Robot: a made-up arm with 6 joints.
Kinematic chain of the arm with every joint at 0, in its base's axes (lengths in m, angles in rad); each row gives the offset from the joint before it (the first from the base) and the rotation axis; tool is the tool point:
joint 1: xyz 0 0 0.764 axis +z
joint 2: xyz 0.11 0 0 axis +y
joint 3: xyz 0 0 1.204 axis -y
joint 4: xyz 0 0 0.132 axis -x
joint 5: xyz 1.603 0 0 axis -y
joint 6: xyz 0.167 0 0 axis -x
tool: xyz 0 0 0
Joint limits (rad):
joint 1: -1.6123..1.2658
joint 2: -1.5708..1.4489
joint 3: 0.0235..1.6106
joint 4: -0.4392..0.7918
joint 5: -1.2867..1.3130
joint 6: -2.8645..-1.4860
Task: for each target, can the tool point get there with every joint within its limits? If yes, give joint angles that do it. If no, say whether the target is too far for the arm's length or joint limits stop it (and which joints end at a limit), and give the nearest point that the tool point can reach.
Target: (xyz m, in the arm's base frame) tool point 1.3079 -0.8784 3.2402
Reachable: yes | joints -0.5892 0.2159 0.9664 0.6455 -0.0351 -1.8160
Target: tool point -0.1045 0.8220 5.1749
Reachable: no: too far | nearest point 0.1378 0.5219 3.7100 | short by 1.515 m
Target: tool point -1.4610 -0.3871 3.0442
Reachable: yes | joints 0.2643 -1.0468 0.7679 0.3141 0.1557 -1.9225
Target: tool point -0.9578 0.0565 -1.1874
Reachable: no: joint limits stop it (at a limit: joint 1, joint 2, joint 3, joint 5) | nearest point -0.1409 -1.5312 -0.7232 | short by 1.845 m
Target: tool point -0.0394 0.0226 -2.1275
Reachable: no: joint limits stop it (at a limit: joint 1, joint 2, joint 3) | nearest point 0.4602 1.4728 -0.7674 | short by 2.050 m
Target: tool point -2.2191 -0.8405 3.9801
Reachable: no: too far | nearest point -1.5998 -0.6059 3.1224 | short by 1.084 m
